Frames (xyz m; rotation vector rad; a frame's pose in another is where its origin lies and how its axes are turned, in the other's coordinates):
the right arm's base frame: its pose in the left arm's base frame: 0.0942 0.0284 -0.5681 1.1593 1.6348 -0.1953
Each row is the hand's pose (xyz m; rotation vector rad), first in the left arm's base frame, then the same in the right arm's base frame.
Working: the left arm's base frame: its pose in the right arm's base frame: -0.4828 0.1459 -0.2794 -1.1593 -1.6348 0.1953

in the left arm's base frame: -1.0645 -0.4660 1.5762 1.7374 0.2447 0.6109
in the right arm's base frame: -2.0829 -0.2546 -1.3348 -0.1764 -0.3622 1.4339
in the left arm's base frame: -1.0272 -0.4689 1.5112 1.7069 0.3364 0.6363
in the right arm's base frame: -2.0301 -0.2544 -1.2816 -0.2156 -0.3067 1.3750
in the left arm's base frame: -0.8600 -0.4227 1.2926 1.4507 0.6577 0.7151
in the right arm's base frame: -1.8180 -0.1936 -1.1107 -0.4490 -0.1736 1.0983
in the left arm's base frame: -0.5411 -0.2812 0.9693 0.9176 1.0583 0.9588
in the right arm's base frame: -1.4586 -0.0119 -0.8576 -0.9183 0.0764 0.7015
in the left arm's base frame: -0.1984 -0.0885 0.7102 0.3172 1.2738 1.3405
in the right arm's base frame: -1.1206 0.2402 -0.6479 -1.4530 0.3959 0.4073
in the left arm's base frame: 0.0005 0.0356 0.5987 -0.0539 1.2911 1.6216
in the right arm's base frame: -0.9490 0.4086 -0.5501 -1.7938 0.6162 0.2940
